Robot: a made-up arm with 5 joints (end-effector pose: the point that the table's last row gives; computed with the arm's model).
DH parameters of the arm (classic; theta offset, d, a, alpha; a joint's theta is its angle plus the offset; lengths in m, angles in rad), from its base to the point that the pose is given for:
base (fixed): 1.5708 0.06 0 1.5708
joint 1: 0 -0.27 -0.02 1.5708
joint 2: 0 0.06 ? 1.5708
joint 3: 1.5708 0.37 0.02 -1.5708
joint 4: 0 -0.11 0.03 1.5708
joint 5: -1.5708 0.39 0 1.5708
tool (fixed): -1.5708 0.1 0 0
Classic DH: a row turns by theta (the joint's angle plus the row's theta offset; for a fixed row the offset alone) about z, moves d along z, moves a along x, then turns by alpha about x.
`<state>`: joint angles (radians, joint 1 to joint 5).
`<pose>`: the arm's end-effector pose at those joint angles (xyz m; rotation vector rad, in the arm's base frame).
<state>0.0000 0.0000 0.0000 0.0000 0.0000</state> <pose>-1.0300 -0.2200 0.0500 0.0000 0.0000 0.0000</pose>
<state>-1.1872 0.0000 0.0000 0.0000 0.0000</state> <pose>-1.0300 -0.0916 0.2603 -1.1872 0.0000 0.0000</pose>
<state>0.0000 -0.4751 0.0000 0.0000 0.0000</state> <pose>-0.8543 -0.5455 0.0500 0.0000 0.0000 0.4751</pose>
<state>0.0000 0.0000 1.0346 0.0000 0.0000</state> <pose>-1.0300 -0.2308 -0.0690 -1.0346 0.0000 0.0000</pose>
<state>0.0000 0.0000 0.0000 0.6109 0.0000</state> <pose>-0.9996 -0.2200 -0.1864 0.0000 -0.6109 0.0000</pose>
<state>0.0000 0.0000 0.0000 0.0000 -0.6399</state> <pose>-1.0300 -0.2797 0.0302 0.6399 0.0000 0.0000</pose>
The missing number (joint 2, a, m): -0.31
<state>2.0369 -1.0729 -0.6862 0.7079 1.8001</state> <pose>-0.6150 0.4010 -0.3560 1.1570 -0.6301 -0.5044</pose>
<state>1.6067 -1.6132 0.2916 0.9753 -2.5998</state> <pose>0.1218 0.4849 -0.4197 -0.8582 0.0981 -1.9233</pose>
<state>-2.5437 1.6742 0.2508 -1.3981 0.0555</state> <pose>-0.3361 -0.1399 -0.3689 -0.7748 -1.0216 -1.6109</pose>
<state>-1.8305 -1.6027 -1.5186 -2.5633 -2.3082</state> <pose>0.3151 0.0157 0.1572 1.1816 -0.6448 2.3029</pose>
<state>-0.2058 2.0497 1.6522 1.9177 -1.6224</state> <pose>-0.7832 0.4586 -0.0762 -0.1212 0.0571 -0.1405</pose>
